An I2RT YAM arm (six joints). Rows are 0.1 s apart.
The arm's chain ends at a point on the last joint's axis. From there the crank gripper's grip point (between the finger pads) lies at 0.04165 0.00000 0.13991 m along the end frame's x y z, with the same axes.
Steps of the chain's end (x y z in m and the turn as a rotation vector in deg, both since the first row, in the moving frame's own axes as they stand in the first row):
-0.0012, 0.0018, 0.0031, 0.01, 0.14, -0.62
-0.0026, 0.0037, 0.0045, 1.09, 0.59, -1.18
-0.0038, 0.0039, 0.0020, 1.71, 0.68, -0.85
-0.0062, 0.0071, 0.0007, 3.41, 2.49, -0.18
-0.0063, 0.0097, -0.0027, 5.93, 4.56, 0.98
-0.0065, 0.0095, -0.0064, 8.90, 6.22, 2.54
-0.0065, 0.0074, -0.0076, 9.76, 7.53, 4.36
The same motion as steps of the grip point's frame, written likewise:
-0.0009, 0.0013, 0.0030, 0.01, 0.14, -0.62
-0.0012, 0.0002, 0.0040, 1.09, 0.59, -1.18
-0.0022, -0.0009, 0.0014, 1.71, 0.68, -0.85
-0.0002, -0.0013, -0.0015, 3.41, 2.49, -0.18
0.0048, -0.0038, -0.0072, 5.93, 4.56, 0.98
0.0088, -0.0096, -0.0133, 8.90, 6.22, 2.54
0.0122, -0.0119, -0.0160, 9.76, 7.53, 4.36

